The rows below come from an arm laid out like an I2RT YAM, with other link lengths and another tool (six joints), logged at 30 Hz.
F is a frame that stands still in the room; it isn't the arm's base.
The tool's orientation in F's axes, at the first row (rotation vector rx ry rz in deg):
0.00, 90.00, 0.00
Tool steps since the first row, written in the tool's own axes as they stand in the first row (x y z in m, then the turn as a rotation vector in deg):
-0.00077, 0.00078, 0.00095, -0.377, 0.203, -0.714
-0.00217, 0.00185, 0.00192, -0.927, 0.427, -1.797
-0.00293, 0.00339, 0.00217, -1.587, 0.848, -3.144
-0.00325, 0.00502, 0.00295, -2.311, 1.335, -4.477
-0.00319, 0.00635, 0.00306, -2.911, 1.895, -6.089
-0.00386, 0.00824, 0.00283, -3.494, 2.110, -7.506
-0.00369, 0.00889, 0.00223, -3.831, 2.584, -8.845
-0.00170, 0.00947, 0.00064, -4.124, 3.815, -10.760
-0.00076, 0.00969, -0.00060, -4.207, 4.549, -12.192
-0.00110, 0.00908, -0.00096, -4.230, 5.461, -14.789
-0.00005, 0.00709, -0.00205, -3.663, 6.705, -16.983
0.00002, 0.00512, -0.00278, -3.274, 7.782, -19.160
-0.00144, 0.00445, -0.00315, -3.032, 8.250, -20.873
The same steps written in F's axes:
0.00095, 0.00078, 0.00077, -0.714, 0.203, 0.377
0.00192, 0.00185, 0.00217, -1.797, 0.427, 0.927
0.00217, 0.00339, 0.00293, -3.144, 0.848, 1.587
0.00295, 0.00502, 0.00325, -4.477, 1.335, 2.311
0.00306, 0.00635, 0.00319, -6.089, 1.895, 2.911
0.00283, 0.00824, 0.00386, -7.506, 2.110, 3.494
0.00223, 0.00889, 0.00369, -8.845, 2.584, 3.831
0.00064, 0.00947, 0.00170, -10.760, 3.815, 4.124
-0.00060, 0.00969, 0.00076, -12.192, 4.549, 4.207
-0.00096, 0.00908, 0.00110, -14.789, 5.461, 4.230
-0.00205, 0.00709, 0.00005, -16.983, 6.705, 3.663
-0.00278, 0.00512, -0.00002, -19.160, 7.782, 3.274
-0.00315, 0.00445, 0.00144, -20.873, 8.250, 3.032

